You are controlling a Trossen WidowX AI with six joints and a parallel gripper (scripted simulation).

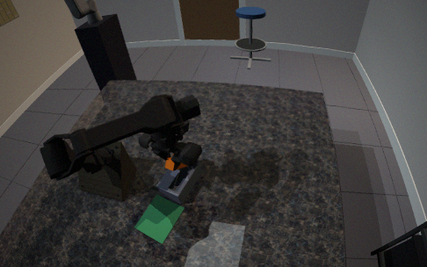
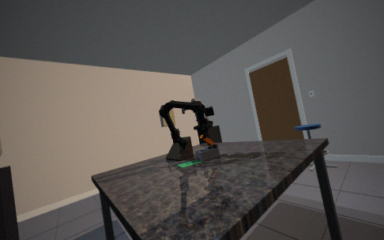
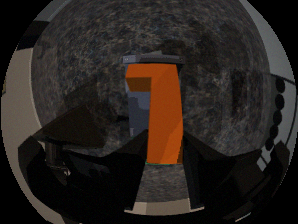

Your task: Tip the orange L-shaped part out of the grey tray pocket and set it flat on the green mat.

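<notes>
Now: the green mat 160 mm below my gripper tip, 140 mm to the right of it and 40 mm behind it. The rest, counted from my gripper tip: orange L-shaped part 30 mm to the left, 30 mm below, 10 mm behind.
</notes>
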